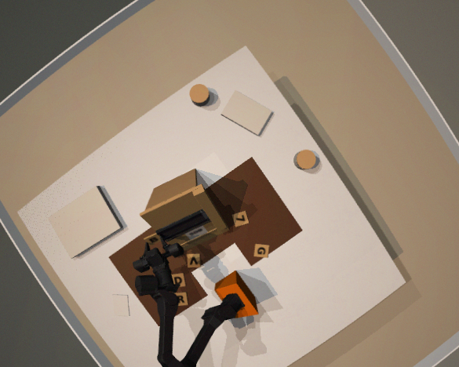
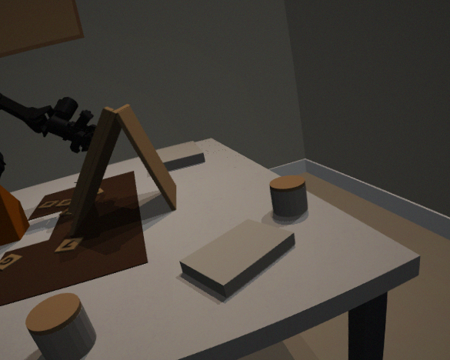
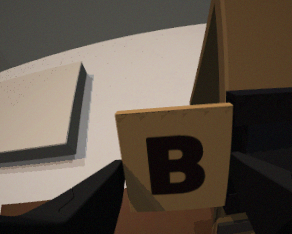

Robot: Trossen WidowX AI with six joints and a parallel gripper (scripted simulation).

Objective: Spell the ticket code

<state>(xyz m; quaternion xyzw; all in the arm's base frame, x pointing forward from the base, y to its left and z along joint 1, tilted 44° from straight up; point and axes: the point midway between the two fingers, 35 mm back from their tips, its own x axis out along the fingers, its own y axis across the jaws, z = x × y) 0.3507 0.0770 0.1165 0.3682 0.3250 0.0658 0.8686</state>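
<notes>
The white ticket lies 14 cm to the right of my gripper tip, 8 cm below it and 7 cm behind it. The rest, counted from my gripper tip: brown mat 17 cm below, 17 cm behind, 12 cm to the right; then pale card 35 cm to the left, 18 cm behind, 16 cm below; then flat slab 58 cm to the right, 24 cm ahead, 15 cm below.
</notes>
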